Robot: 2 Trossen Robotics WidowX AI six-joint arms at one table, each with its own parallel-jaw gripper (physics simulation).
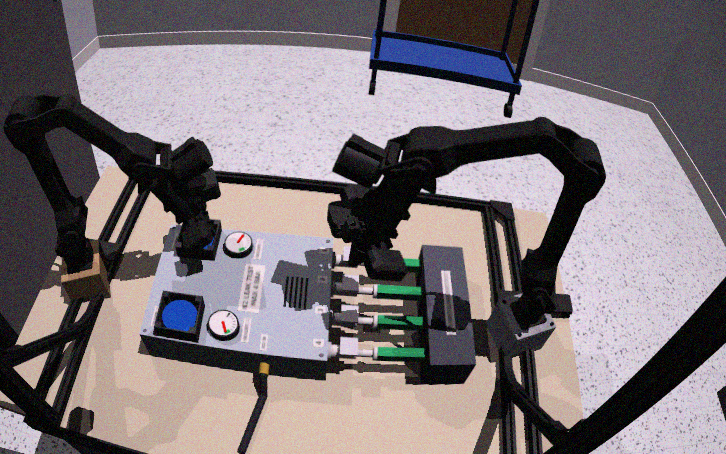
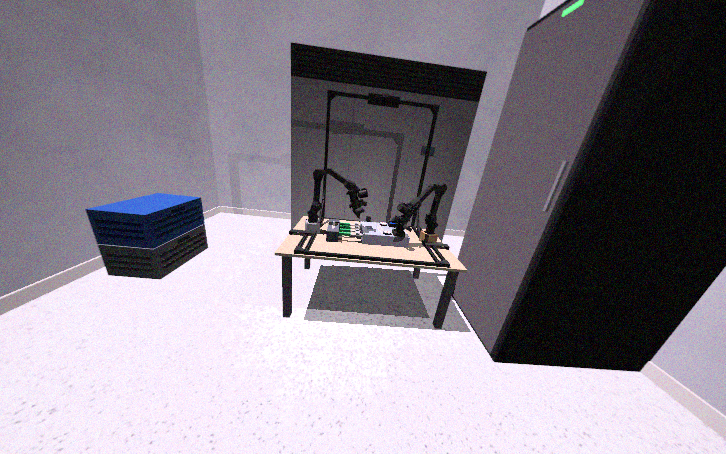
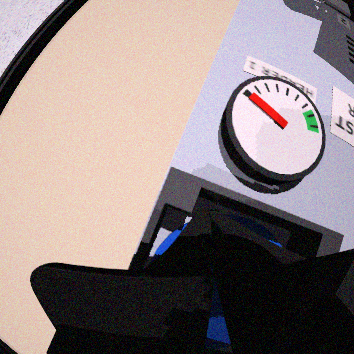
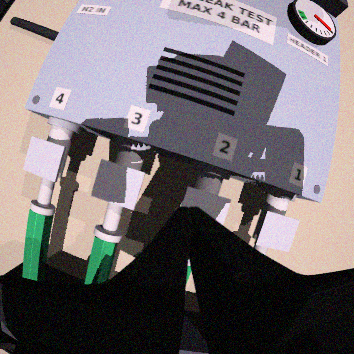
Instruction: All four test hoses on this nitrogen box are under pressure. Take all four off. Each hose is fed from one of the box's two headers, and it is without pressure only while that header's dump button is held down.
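Frame: origin at the left arm's base, x ahead, y left, z up, level; centimetres.
Where they show: left gripper, between the fingertips: (image 1: 214, 234) (image 2: 395, 234) (image 3: 206, 218); right gripper, between the fingertips: (image 1: 351, 265) (image 2: 358, 218) (image 4: 186, 216); left arm's base, origin of its link: (image 1: 80, 260) (image 2: 429, 232); right arm's base, origin of its link: (image 1: 528, 313) (image 2: 312, 221).
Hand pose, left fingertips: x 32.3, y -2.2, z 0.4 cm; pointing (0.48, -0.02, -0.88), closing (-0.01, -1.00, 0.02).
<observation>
Each offset is from my left fingertips to the top centre of the thing. "pt": to the spot under its first point.
The grey nitrogen box (image 1: 271, 324) (image 2: 375, 234) (image 3: 274, 31) (image 4: 105, 53) lies on the table. Four green hoses run from its ports to a dark block @(pt dz -0.8, dx +36.6, dy -30.2 cm) (image 1: 447, 311): hose 1 @(pt dz -2.4, dx +36.3, dy -16.2 cm) (image 1: 412, 262), hose 2 @(pt dz -2.3, dx +30.9, dy -21.7 cm) (image 1: 399, 290), hose 3 @(pt dz -2.4, dx +28.0, dy -28.3 cm) (image 1: 399, 321) (image 4: 100, 258) and hose 4 @(pt dz -2.3, dx +25.2, dy -34.5 cm) (image 1: 399, 352) (image 4: 35, 242). My left gripper (image 1: 196, 245) (image 2: 398, 231) (image 3: 206, 218) is shut and empty, pushed down into the header 1 button @(dz -0.1, dx -3.4, dy -0.7 cm) (image 3: 168, 242). The header 1 gauge @(pt dz +0.7, dx +4.4, dy -4.3 cm) (image 1: 238, 243) (image 3: 274, 130) has its needle far from the green mark. My right gripper (image 1: 383, 265) (image 2: 359, 212) (image 4: 186, 216) is shut and empty, low over hoses 1 and 2 by the couplings.
The second blue button @(dz +0.8, dx -10.7, dy -18.2 cm) (image 1: 179, 315) and its gauge @(dz +0.8, dx -2.9, dy -22.4 cm) (image 1: 223, 324) sit at the box's front left. A black supply hose @(pt dz -7.4, dx -2.6, dy -36.8 cm) (image 1: 254, 414) leaves the front. Black frame rails (image 1: 496, 252) edge the table. A blue cart (image 1: 442, 59) stands behind; a grey cabinet (image 2: 532, 180) stands nearby.
</observation>
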